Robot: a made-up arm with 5 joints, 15 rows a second.
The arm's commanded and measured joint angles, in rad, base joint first. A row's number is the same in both.
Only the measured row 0 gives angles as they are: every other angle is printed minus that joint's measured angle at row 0.
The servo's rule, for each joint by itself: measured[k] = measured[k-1] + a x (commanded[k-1-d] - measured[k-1]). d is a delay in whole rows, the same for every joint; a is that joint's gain. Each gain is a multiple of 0.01, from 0.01 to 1. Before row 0 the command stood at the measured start. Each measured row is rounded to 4 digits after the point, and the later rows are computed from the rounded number. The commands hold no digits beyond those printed.
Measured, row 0:
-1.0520 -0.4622 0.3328 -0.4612 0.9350
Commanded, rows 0 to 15:
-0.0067 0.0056 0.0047 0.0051 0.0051
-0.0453 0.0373 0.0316 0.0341 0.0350
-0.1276 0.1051 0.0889 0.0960 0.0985
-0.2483 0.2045 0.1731 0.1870 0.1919
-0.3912 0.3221 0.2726 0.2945 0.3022
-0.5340 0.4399 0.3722 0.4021 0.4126
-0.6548 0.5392 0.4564 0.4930 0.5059
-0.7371 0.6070 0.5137 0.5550 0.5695
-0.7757 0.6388 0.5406 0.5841 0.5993
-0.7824 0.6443 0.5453 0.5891 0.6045
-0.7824 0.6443 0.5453 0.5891 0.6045
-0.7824 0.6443 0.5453 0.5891 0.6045
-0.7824 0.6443 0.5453 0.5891 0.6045
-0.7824 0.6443 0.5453 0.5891 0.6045
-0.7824 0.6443 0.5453 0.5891 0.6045
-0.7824 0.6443 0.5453 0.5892 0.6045
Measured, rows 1 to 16:
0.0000 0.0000 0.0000 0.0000 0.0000
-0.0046 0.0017 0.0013 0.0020 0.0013
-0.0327 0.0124 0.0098 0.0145 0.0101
-0.0982 0.0402 0.0319 0.0463 0.0331
-0.2018 0.0895 0.0714 0.1012 0.0744
-0.3325 0.1593 0.1277 0.1766 0.1336
-0.4715 0.2435 0.1962 0.2645 0.2061
-0.5980 0.3322 0.2691 0.3536 0.2840
-0.6940 0.4146 0.3376 0.4321 0.3582
-0.7504 0.4819 0.3944 0.4914 0.4209
-0.7725 0.5306 0.4367 0.5295 0.4686
-0.7793 0.5647 0.4671 0.5527 0.5039
-0.7814 0.5886 0.4890 0.5669 0.5301
-0.7821 0.6053 0.5048 0.5756 0.5494
-0.7823 0.6170 0.5161 0.5809 0.5637
-0.7824 0.6252 0.5243 0.5841 0.5743
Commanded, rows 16 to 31:
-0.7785 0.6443 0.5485 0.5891 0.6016
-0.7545 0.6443 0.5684 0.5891 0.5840
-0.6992 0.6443 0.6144 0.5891 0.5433
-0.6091 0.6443 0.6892 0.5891 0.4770
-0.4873 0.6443 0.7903 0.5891 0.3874
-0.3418 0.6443 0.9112 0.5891 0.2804
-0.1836 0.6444 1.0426 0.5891 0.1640
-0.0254 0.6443 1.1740 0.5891 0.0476
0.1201 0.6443 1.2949 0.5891 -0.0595
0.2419 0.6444 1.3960 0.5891 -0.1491
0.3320 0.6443 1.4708 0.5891 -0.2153
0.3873 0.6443 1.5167 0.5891 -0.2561
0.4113 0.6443 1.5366 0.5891 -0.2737
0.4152 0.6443 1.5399 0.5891 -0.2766
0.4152 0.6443 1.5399 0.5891 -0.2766
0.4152 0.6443 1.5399 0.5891 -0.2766
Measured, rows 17 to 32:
-0.7824 0.6309 0.5302 0.5861 0.5822
-0.7797 0.6349 0.5353 0.5873 0.5872
-0.7623 0.6377 0.5446 0.5880 0.5864
-0.7188 0.6397 0.5641 0.5884 0.5752
-0.6431 0.6411 0.5991 0.5887 0.5497
-0.5356 0.6421 0.6526 0.5889 0.5075
-0.4019 0.6428 0.7250 0.5890 0.4485
-0.2513 0.6433 0.8139 0.5890 0.3745
-0.0954 0.6436 0.9147 0.5890 0.2895
0.0533 0.6438 1.0212 0.5890 0.1988
0.1834 0.6440 1.1261 0.5890 0.1083
0.2859 0.6441 1.2226 0.5890 0.0242
0.3559 0.6442 1.3049 0.5890 -0.0487
0.3941 0.6442 1.3698 0.5890 -0.1072
0.4087 0.6442 1.4174 0.5890 -0.1512
0.4132 0.6442 1.4517 0.5890 -0.1838

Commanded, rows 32 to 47:
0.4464 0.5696 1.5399 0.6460 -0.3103
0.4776 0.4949 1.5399 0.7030 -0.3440
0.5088 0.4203 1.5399 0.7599 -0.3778
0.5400 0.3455 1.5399 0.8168 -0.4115
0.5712 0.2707 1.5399 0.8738 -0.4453
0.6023 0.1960 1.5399 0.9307 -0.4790
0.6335 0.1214 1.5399 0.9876 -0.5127
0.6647 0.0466 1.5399 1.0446 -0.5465
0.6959 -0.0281 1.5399 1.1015 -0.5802
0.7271 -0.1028 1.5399 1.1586 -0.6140
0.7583 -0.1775 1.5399 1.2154 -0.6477
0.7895 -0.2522 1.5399 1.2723 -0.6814
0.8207 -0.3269 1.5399 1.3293 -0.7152
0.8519 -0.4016 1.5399 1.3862 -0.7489
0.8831 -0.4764 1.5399 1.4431 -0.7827
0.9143 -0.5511 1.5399 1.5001 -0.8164
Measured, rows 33 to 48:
0.4146 0.6442 1.4764 0.5890 -0.2079
0.4365 0.6218 1.4942 0.6112 -0.2345
0.4649 0.5837 1.5070 0.6470 -0.2630
0.4952 0.5347 1.5162 0.6910 -0.2928
0.5261 0.4779 1.5228 0.7401 -0.3237
0.5572 0.4157 1.5276 0.7922 -0.3553
0.5883 0.3498 1.5310 0.8462 -0.3875
0.6195 0.2813 1.5335 0.9013 -0.4201
0.6507 0.2109 1.5353 0.9572 -0.4530
0.6819 0.1392 1.5366 1.0135 -0.4861
0.7131 0.0666 1.5375 1.0701 -0.5194
0.7443 -0.0066 1.5382 1.1268 -0.5528
0.7755 -0.0803 1.5387 1.1835 -0.5862
0.8067 -0.1543 1.5390 1.2404 -0.6197
0.8379 -0.2285 1.5393 1.2973 -0.6533
0.8691 -0.3029 1.5395 1.3542 -0.6869

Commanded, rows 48 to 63:
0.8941 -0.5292 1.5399 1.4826 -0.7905
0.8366 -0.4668 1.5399 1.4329 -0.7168
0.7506 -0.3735 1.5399 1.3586 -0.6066
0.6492 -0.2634 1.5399 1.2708 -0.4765
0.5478 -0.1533 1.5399 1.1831 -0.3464
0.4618 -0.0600 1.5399 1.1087 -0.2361
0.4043 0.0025 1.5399 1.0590 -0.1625
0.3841 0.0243 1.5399 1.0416 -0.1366
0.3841 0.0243 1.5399 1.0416 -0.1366
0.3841 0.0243 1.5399 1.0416 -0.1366
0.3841 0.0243 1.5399 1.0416 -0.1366
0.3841 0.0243 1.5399 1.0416 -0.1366
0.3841 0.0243 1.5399 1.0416 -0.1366
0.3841 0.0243 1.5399 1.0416 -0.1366
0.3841 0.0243 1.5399 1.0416 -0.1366
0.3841 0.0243 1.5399 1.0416 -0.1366
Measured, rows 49 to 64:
0.9003 -0.3774 1.5396 1.4111 -0.7206
0.8960 -0.4229 1.5397 1.4390 -0.7388
0.8550 -0.4361 1.5398 1.4366 -0.7331
0.7830 -0.4173 1.5398 1.4062 -0.7002
0.6907 -0.3711 1.5398 1.3534 -0.6420
0.5921 -0.3058 1.5398 1.2870 -0.5651
0.5022 -0.2321 1.5398 1.2175 -0.4796
0.4346 -0.1617 1.5398 1.1557 -0.3972
0.3998 -0.1059 1.5398 1.1112 -0.3294
0.3890 -0.0668 1.5398 1.0841 -0.2793
0.3856 -0.0395 1.5398 1.0675 -0.2422
0.3846 -0.0204 1.5398 1.0574 -0.2147
0.3843 -0.0070 1.5398 1.0512 -0.1944
0.3842 0.0024 1.5398 1.0475 -0.1794
0.3841 0.0090 1.5398 1.0452 -0.1683
0.3841 0.0136 1.5398 1.0438 -0.1601

